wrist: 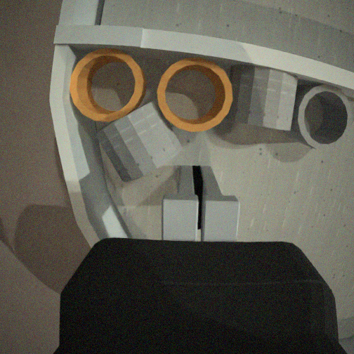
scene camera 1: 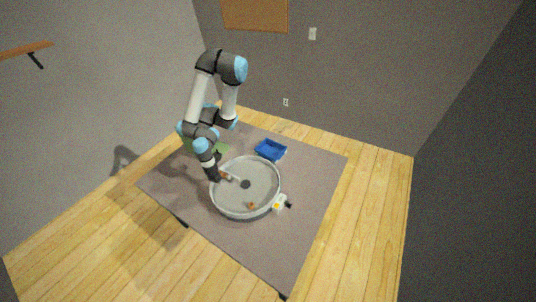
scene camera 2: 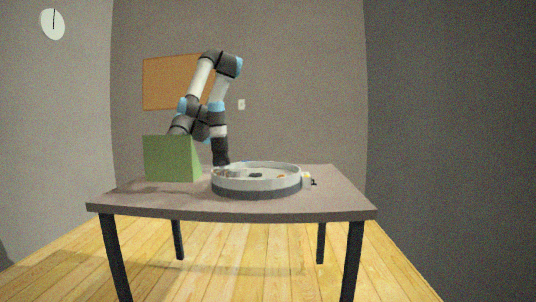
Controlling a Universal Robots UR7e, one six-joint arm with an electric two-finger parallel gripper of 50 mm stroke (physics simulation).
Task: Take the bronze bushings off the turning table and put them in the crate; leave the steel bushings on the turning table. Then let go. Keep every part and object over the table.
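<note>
My gripper is low over the turning table, its fingers nearly together. No bushing shows between them. In the wrist view, two bronze bushings, one at the left and one beside it, stand on end by the white bar. A tilted steel bushing lies left of the fingertips. Another steel bushing lies on its side and a third steel bushing stands upright. A separate bronze bushing sits across the turning table. The blue crate stands behind it.
The white bar runs inward from the turning table's rim beside the bushings. A dark hub is at the centre. A green block stands left of the turning table. A small white box sits against its right side.
</note>
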